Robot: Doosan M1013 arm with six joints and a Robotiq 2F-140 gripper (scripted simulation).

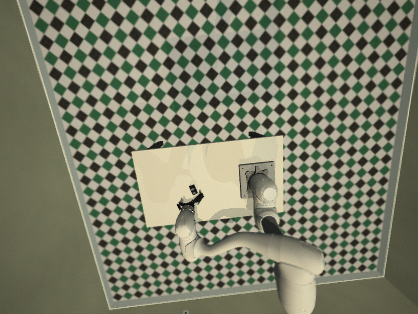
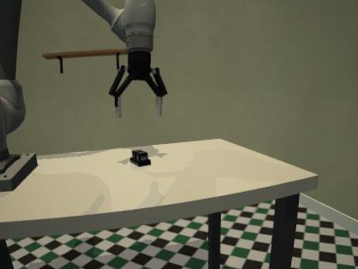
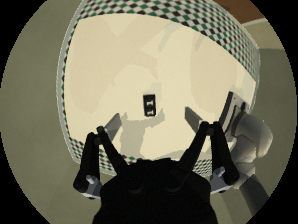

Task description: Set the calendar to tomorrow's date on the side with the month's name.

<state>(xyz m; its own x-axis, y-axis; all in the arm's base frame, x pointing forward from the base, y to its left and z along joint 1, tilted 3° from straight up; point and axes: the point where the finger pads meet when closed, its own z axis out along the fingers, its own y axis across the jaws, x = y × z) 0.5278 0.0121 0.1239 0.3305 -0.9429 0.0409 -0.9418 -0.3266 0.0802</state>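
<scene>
My hand is 15 cm above the black calendar cube and 1 cm to the right of it. Round my hand: calendar tray (16 cm below, 2 cm to the left, 1 cm behind).
</scene>
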